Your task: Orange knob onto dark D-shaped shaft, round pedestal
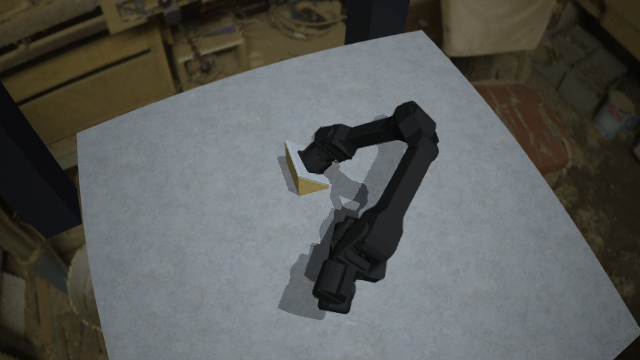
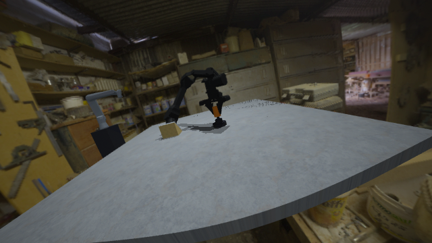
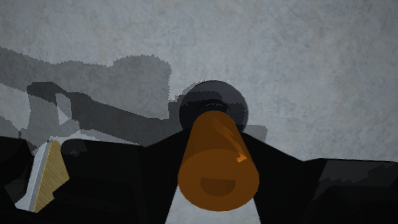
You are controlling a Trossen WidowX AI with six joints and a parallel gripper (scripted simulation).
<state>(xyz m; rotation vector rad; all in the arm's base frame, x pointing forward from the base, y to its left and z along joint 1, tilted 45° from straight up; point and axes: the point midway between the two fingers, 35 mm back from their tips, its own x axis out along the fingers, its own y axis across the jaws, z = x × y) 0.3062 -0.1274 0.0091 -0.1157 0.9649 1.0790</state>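
Right now my gripper tip is 2 cm below the orange knob. From my gripper tip the other things lie so: dark round pedestal 4 cm below.
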